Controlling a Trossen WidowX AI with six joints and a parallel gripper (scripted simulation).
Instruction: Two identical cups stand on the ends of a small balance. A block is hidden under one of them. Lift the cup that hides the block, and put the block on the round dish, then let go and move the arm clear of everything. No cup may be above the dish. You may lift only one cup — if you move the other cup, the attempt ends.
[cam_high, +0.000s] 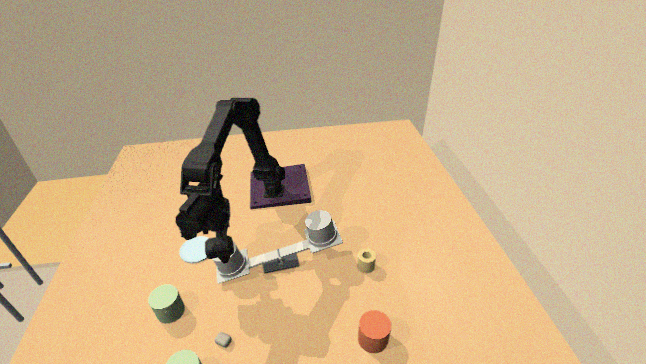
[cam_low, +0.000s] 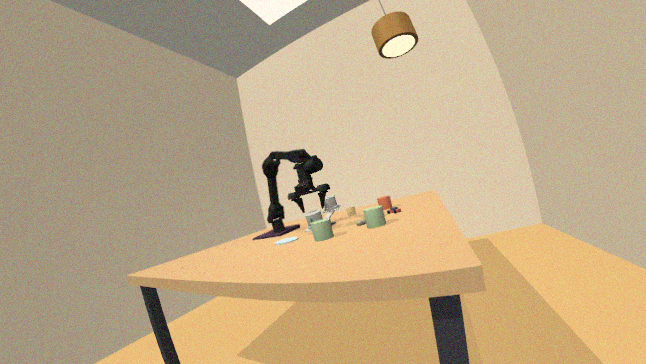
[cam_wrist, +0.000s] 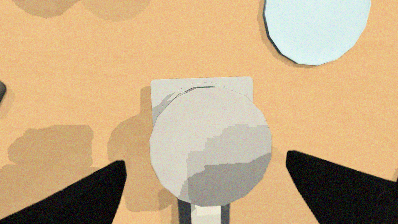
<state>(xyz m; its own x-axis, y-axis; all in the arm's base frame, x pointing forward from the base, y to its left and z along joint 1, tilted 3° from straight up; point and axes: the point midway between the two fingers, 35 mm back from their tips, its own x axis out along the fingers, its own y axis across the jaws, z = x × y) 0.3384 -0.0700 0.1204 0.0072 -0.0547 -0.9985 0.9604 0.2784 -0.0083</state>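
Now: the pale green block 60 mm below my gripper tip. Round my gripper tip: pale blue round dish (120 mm to the right, 90 mm below, 80 mm behind); small grey pebble (200 mm ahead, 90 mm below, 30 mm to the left); yellow ring (370 mm to the left, 70 mm below, 30 mm behind).
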